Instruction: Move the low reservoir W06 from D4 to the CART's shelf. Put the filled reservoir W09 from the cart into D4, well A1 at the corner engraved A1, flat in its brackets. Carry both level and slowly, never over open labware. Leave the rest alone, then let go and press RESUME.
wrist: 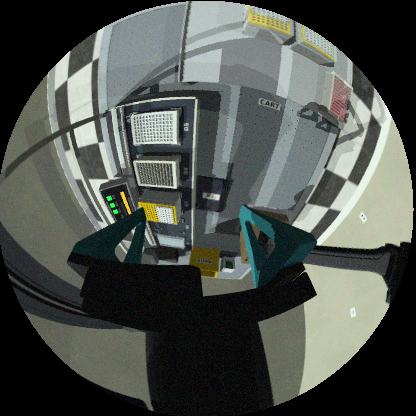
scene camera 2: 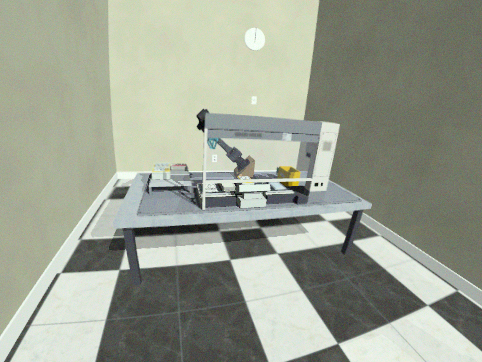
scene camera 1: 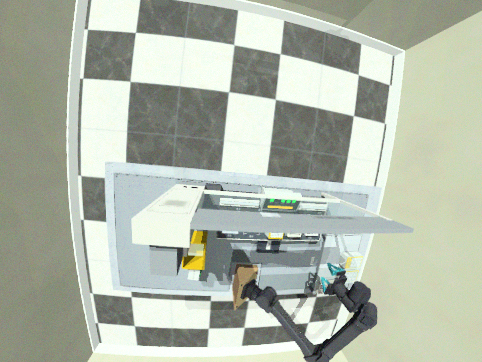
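Seen in the pictures: gripper, between the fingertips: (wrist: 192,210) (scene camera 2: 212,149) (scene camera 1: 324,270); arm's base, origin of its link: (wrist: 266,240) (scene camera 1: 247,288).
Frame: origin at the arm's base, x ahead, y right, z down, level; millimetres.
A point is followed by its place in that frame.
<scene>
The reservoir at D4 (wrist: 157,173) {x 430, y 178, z 14 mm} (scene camera 1: 294,234) {x 387, y 188, z 15 mm}, a white block with parallel troughs, sits in the deck row between the D5 plate and the yellow-topped rack; its fill level is too small to tell. A red-filled labware block (wrist: 340,96) {x 35, y 564, z 13 mm} (scene camera 2: 179,166) {x 79, y 546, z 5 mm} stands on the cart (scene camera 2: 171,184) {x 399, y 563, z 39 mm}; its label is unreadable, so I cannot confirm that it is W09. My gripper (wrist: 192,210) {x 310, y 286, z -200 mm} (scene camera 1: 327,276) {x 310, y 286, z -200 mm} (scene camera 2: 213,142) {x 310, y 286, z -200 mm} is open and empty, raised above the deck and cart level, near the cart side. A module with green lights (wrist: 117,200) {x 564, y 77, z -28 mm} (scene camera 1: 281,201) stands behind the deck; the RESUME button cannot be made out.
A white plate (wrist: 156,127) {x 443, y 304, z 26 mm} sits at D5 and a yellow-topped rack (wrist: 159,212) {x 410, y 67, z -25 mm} beyond D4. Yellow-edged boxes (wrist: 269,21) (wrist: 316,44) stand on the cart. A clear-fronted hood (scene camera 1: 300,221) {x 601, y -64, z -411 mm} (scene camera 2: 260,122) {x 615, y 40, z -428 mm} spans the deck. A yellow bin (scene camera 1: 195,257) {x 117, y -339, z 61 mm} (scene camera 2: 288,175) stands left in the top view.
</scene>
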